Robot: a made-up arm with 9 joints.
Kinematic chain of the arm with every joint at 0, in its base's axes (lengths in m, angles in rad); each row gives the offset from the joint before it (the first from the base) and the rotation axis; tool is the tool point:
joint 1: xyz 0 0 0.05 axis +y
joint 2: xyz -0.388 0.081 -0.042 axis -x
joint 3: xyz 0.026 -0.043 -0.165 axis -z
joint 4: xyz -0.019 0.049 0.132 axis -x
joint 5: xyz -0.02 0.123 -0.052 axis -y
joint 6: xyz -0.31 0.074 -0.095 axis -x
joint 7: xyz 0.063 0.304 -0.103 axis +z
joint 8: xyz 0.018 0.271 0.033 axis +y
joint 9: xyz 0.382 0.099 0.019 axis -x
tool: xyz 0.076 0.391 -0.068
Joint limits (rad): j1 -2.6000..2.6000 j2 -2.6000..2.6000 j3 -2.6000..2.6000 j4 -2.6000..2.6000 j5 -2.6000..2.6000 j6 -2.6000..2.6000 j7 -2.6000..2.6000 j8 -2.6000..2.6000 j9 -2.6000..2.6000
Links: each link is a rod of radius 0.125 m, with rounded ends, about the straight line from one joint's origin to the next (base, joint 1, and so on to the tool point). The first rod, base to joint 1, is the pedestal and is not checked.
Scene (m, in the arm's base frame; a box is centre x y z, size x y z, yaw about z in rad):
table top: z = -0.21
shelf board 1: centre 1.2 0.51 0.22 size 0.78 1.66 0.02 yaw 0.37
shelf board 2: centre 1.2 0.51 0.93 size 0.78 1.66 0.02 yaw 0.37
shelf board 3: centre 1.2 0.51 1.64 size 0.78 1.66 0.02 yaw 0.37
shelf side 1: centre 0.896 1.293 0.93 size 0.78 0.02 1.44 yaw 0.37
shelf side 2: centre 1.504 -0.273 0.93 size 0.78 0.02 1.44 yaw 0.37
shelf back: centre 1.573 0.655 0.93 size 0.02 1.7 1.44 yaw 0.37
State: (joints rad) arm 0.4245 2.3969 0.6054 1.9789 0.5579 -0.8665 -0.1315 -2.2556 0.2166
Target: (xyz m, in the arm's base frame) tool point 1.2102 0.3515 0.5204
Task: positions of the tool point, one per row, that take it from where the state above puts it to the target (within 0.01 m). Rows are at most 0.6 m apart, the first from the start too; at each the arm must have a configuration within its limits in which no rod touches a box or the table.
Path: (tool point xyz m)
1: -0.3060 -0.8443 0.8568
2: 0.1332 -0.5140 0.9916
3: 0.4359 -0.1550 0.8317
4: 0.5069 0.0787 0.5205
5: 0.7651 0.1277 0.5824
6: 1.0071 0.2131 0.5879
7: 1.2102 0.3516 0.5203

